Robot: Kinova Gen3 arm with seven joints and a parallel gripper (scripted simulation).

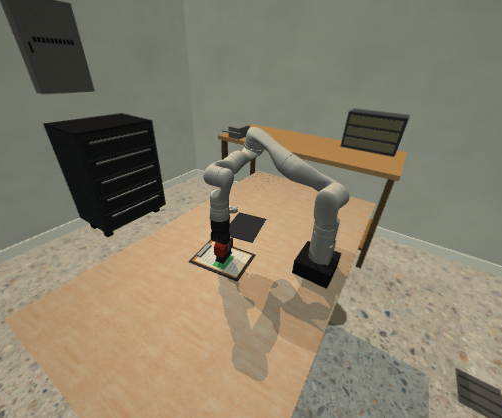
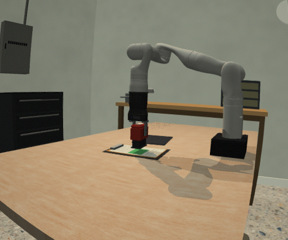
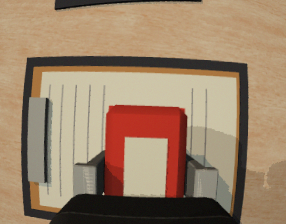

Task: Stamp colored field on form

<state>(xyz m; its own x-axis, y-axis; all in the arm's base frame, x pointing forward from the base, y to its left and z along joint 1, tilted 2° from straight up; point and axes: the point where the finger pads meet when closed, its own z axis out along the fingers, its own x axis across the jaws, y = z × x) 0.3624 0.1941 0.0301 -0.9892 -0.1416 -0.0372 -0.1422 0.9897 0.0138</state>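
My gripper is now 90 mm above the clipboard and 30 mm short of it. The rest, counted from my hand: red stamp: 20 mm below; dark mat: 270 mm to the right, 90 mm below, 70 mm ahead.
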